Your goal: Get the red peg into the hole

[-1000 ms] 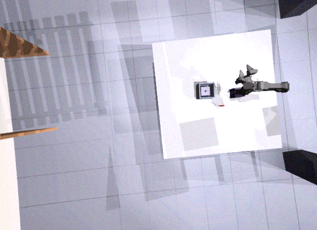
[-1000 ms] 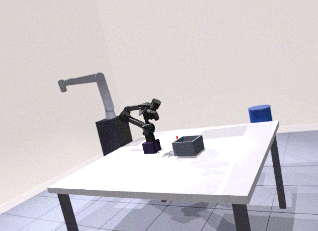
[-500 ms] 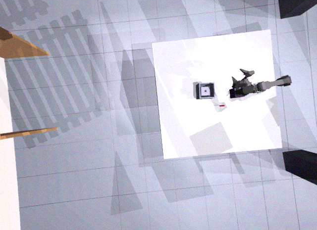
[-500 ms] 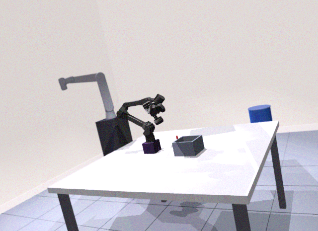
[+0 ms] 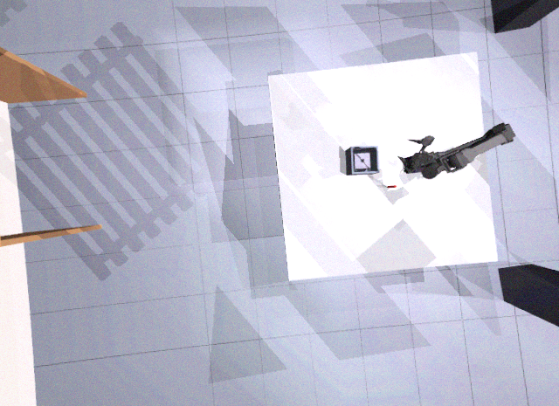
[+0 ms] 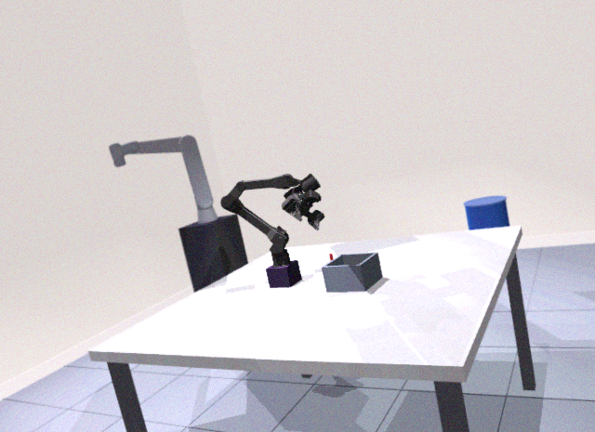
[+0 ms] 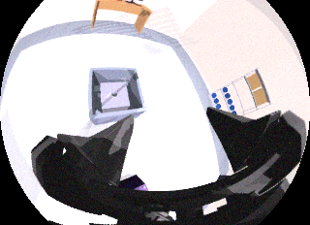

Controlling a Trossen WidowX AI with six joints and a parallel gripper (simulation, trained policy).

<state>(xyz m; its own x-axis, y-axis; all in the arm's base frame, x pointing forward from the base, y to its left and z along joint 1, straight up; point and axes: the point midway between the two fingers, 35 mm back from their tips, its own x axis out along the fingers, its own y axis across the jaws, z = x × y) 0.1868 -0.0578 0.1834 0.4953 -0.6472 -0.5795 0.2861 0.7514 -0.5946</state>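
Right now my gripper tip is 210 mm above the red peg, 200 mm to the right of it and 30 mm past it. Round my gripper tip: plate: 200 mm below, 130 mm ahead, 10 mm to the left; grey box: 220 mm below, 130 mm ahead, 10 mm to the left.
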